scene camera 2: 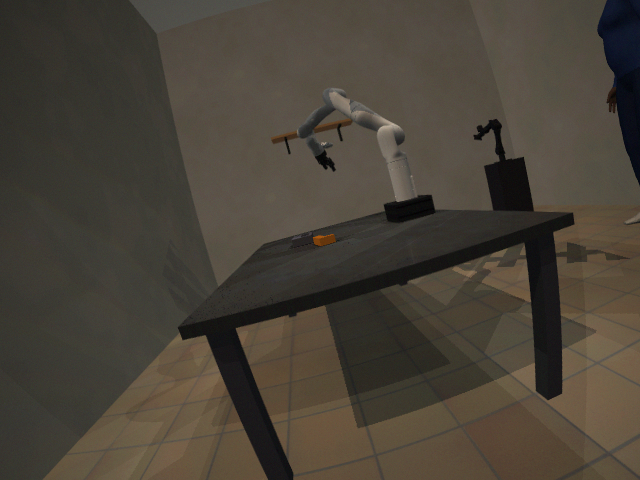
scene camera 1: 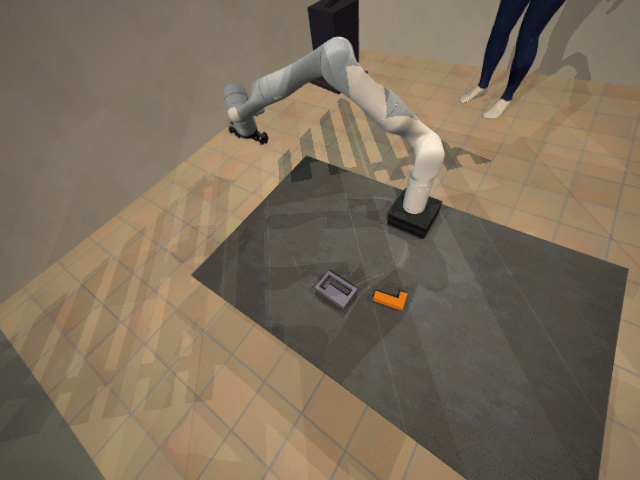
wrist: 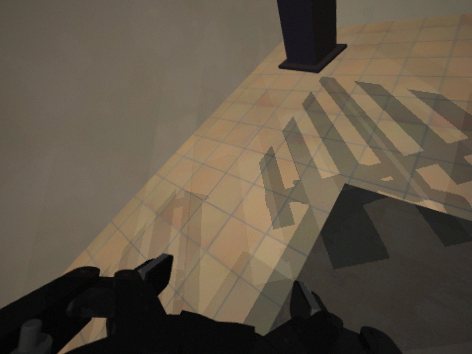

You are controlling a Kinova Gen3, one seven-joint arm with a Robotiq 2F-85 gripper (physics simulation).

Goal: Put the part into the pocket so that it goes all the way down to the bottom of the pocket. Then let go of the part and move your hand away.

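Seen in the pictures: gripper, fingertip midpoint: (scene camera 2: 330, 169) (scene camera 1: 250, 139) (wrist: 230, 281); arm's base, origin of the base link: (scene camera 2: 406, 199) (scene camera 1: 413, 205).
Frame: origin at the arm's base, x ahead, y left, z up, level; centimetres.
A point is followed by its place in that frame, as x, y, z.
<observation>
An orange L-shaped part (scene camera 1: 388, 299) {39.1, 17.3, -4.9} (scene camera 2: 324, 240) {36.6, 22.4, -6.2} lies flat on the dark table (scene camera 1: 465, 335) {31.0, 43.3, -7.9} (scene camera 2: 361, 258) {23.4, 61.3, -7.9} (wrist: 425, 295) {13.7, -47.0, -7.9}. A grey block with a pocket (scene camera 1: 338, 299) {51.8, 3.9, -4.3} (scene camera 2: 301, 239) {48.3, 6.8, -5.2} lies close beside it, to its left in both scene views. The part is outside the pocket, with a small gap between part and block in scene camera 1. My gripper (scene camera 1: 248, 137) {32.9, -60.5, 26.8} (scene camera 2: 329, 167) {32.9, -60.5, 26.8} (wrist: 230, 281) {32.9, -60.5, 26.8} is open and empty. It hangs high up, well away from both, over the table's far left side. Part and block do not show in the wrist view.
The arm's black base (scene camera 1: 408, 222) {8.3, 3.4, -0.8} (scene camera 2: 410, 208) {0.9, 9.8, -3.4} stands at the table's back edge. Behind the table are a dark pedestal (scene camera 1: 336, 31) (scene camera 2: 509, 186) (wrist: 310, 35) and a standing person (scene camera 1: 522, 46) (scene camera 2: 628, 103). An orange-brown shelf (scene camera 2: 325, 128) hangs on the wall.
</observation>
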